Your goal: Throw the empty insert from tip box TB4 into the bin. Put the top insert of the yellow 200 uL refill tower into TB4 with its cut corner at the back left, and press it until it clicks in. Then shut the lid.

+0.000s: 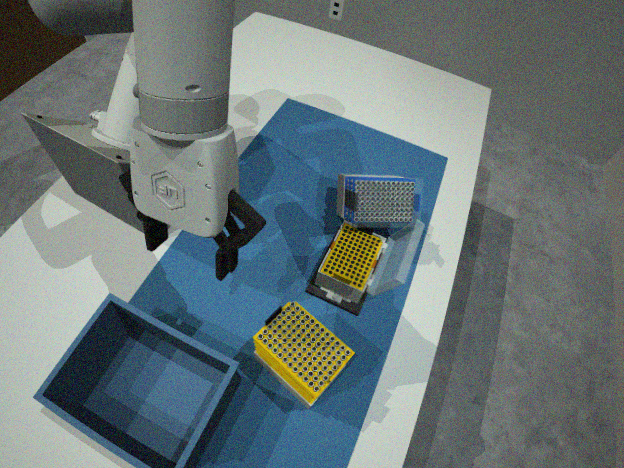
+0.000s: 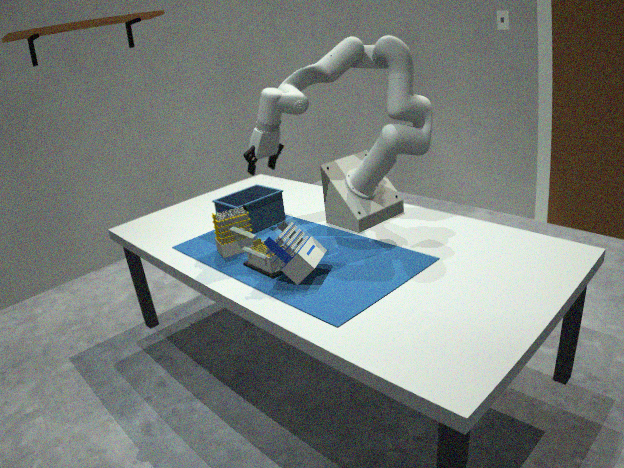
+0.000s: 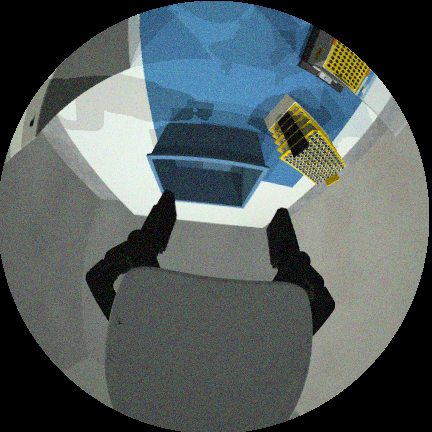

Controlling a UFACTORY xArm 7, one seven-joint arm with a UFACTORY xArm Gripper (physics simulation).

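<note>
My gripper [image 1: 189, 256] [image 2: 262, 169] [image 3: 224, 210] is open and empty, high above the table on the bin side. The open tip box [image 1: 342, 288] [image 2: 261, 264] [image 3: 320, 52] holds a yellow insert [image 1: 352, 256] [image 3: 347, 65] with dark, empty holes; no TB4 label is readable. Its clear lid [image 1: 398, 261] stands open on one side. The yellow refill tower [image 1: 304, 347] [image 2: 231, 226] [image 3: 315, 155] stands upright on the mat with tips in its top insert. The blue bin [image 1: 173, 329] [image 2: 267, 209] [image 3: 210, 160] stands beside it, and no insert shows inside.
A blue and white refill tower [image 1: 383, 201] [image 2: 307, 256] is tilted at the tip box's other end, close to it; contact is unclear. A blue mat [image 1: 393, 146] [image 2: 372, 282] lies under the box and towers. The arm's wedge-shaped base [image 2: 337, 206] stands on the white table [image 2: 504, 302].
</note>
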